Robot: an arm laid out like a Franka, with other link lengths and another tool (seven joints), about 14 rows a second.
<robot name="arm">
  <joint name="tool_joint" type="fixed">
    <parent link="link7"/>
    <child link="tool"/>
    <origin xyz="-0.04 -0.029 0.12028" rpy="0.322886 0 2.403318"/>
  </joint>
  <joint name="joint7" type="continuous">
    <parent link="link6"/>
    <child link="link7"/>
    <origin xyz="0 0.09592 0" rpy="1.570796 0 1.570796"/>
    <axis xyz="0 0 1"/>
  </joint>
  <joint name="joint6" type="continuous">
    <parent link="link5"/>
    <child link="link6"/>
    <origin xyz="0 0 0" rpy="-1.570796 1.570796 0"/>
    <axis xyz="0 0 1"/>
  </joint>
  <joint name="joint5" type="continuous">
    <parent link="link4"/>
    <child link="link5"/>
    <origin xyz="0.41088 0.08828 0" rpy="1.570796 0 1.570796"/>
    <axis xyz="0 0 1"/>
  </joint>
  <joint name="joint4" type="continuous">
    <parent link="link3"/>
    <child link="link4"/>
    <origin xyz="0 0.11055 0" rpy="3.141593 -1.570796 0"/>
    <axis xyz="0 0 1"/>
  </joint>
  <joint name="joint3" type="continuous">
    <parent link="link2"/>
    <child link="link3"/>
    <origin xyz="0 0.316 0" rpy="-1.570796 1.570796 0"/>
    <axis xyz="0 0 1"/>
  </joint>
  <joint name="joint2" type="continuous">
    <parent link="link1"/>
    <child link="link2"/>
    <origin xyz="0 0 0" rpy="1.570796 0 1.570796"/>
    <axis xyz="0 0 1"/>
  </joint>
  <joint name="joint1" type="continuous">
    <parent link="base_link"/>
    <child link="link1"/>
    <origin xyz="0 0 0.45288" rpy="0 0 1.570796"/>
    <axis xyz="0 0 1"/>
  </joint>
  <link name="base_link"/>
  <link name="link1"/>
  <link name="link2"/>
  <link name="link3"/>
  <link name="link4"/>
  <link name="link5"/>
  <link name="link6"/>
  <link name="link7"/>
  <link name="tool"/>
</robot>
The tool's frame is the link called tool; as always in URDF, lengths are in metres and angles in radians. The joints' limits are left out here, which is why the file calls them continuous.
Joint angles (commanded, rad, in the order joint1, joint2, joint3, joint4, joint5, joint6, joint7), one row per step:
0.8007 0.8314 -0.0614 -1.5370 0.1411 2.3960 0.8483
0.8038 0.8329 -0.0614 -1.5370 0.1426 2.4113 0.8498
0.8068 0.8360 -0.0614 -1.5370 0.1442 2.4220 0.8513
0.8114 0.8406 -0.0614 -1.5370 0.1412 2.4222 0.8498
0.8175 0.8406 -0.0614 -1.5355 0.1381 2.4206 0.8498
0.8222 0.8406 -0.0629 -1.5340 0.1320 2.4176 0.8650
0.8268 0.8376 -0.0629 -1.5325 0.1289 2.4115 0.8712
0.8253 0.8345 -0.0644 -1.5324 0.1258 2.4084 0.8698
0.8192 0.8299 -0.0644 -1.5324 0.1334 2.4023 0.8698
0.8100 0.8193 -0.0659 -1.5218 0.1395 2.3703 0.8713
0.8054 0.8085 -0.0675 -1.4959 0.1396 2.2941 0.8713
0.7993 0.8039 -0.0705 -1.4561 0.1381 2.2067 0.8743
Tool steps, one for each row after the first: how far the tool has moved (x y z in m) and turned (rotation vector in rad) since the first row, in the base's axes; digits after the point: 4 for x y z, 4 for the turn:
-0.0004 0.0025 0.0004 0.0091 -0.0102 -0.0003
-0.0014 0.0044 -0.0009 0.0142 -0.0157 -0.0005
-0.0048 0.0059 -0.0045 0.0095 -0.0141 0.0078
-0.0080 0.0093 -0.0041 0.0080 -0.0153 0.0162
-0.0095 0.0115 -0.0039 0.0033 -0.0167 0.0094
-0.0117 0.0144 -0.0016 0.0011 -0.0161 0.0104
-0.0100 0.0131 0.0004 -0.0009 -0.0183 0.0117
-0.0063 0.0105 0.0036 0.0025 -0.0131 0.0004
0.0006 0.0074 0.0136 0.0000 -0.0009 -0.0135
0.0038 0.0067 0.0266 -0.0223 0.0318 -0.0139
0.0092 0.0058 0.0407 -0.0483 0.0660 -0.0173

